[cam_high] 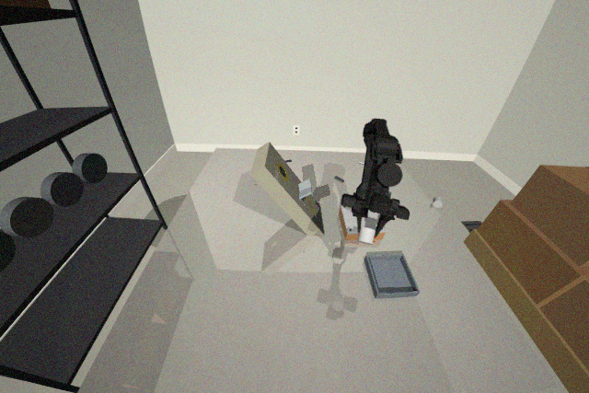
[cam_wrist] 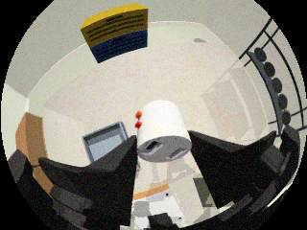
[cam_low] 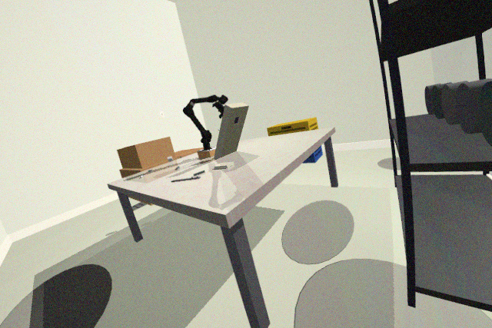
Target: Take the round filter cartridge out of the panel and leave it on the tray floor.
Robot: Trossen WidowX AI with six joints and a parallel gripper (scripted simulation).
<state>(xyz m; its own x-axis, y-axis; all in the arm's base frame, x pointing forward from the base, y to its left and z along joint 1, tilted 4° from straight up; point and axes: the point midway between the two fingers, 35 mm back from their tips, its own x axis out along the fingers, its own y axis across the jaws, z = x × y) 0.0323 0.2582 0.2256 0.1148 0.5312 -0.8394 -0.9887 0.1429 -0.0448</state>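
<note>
Now: the grey tray 23 cm below my gripper tip, 15 cm behind it and 1 cm to the right of it. Round my gripper tip: beige service panel: 26 cm ahead, 23 cm to the right, 6 cm below; round filter cartridge: right at my gripper tip.
</note>
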